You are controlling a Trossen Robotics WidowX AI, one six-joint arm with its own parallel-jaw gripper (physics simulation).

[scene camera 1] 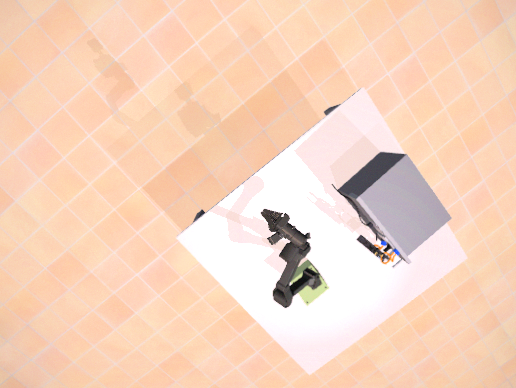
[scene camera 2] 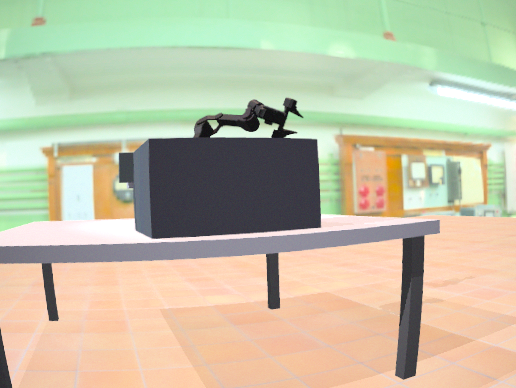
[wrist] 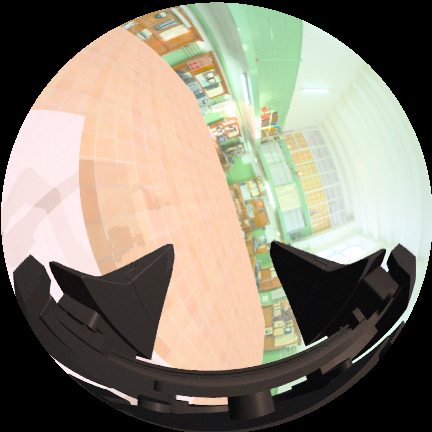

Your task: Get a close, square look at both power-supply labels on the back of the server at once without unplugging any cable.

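Pixels of known places: gripper, fingertip midpoint: (scene camera 1: 262,210) (scene camera 2: 300,125) (wrist: 223,249); arm's base, origin of the base link: (scene camera 1: 314,281).
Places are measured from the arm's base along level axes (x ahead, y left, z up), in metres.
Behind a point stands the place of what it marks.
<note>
The server (scene camera 1: 405,202) @(x 0.609, y 0.107, z 0.093 m) (scene camera 2: 235,187) @(x 0.755, y 0.076, z -0.027 m) is a large box on the table. In scene camera 1, its cabled side faces the arm, with black cables (scene camera 1: 368,223) @(x 0.418, y 0.097, z 0.023 m) along it and orange cables (scene camera 1: 385,258) @(x 0.381, y -0.127, z 0.035 m) with blue plugs (scene camera 1: 384,243) @(x 0.423, y -0.050, z 0.033 m) near its lower end. The power-supply labels cannot be made out in the scene views, and neither they nor the server show in the wrist view. My gripper (scene camera 1: 265,213) @(x 0.051, y 0.573, z 0.238 m) (scene camera 2: 299,125) @(x 0.051, y 0.573, z 0.238 m) (wrist: 223,249) @(x 0.051, y 0.573, z 0.238 m) is open and empty, raised over the table well apart from the server. It points away from the server, with its fingers one above the other.
The white table (scene camera 1: 320,345) @(x -0.255, y -0.503, z -0.138 m) (scene camera 2: 360,237) @(x 0.850, y 0.361, z -0.161 m) (wrist: 42,135) has an edge beyond the gripper, with tiled floor past it. The arm stands on a green base plate (scene camera 1: 310,296) @(x -0.063, y -0.033, z 0.034 m). A dark elongated part (scene camera 1: 370,245) @(x 0.358, y -0.011, z 0.028 m) juts from the server's cabled side toward the arm.
</note>
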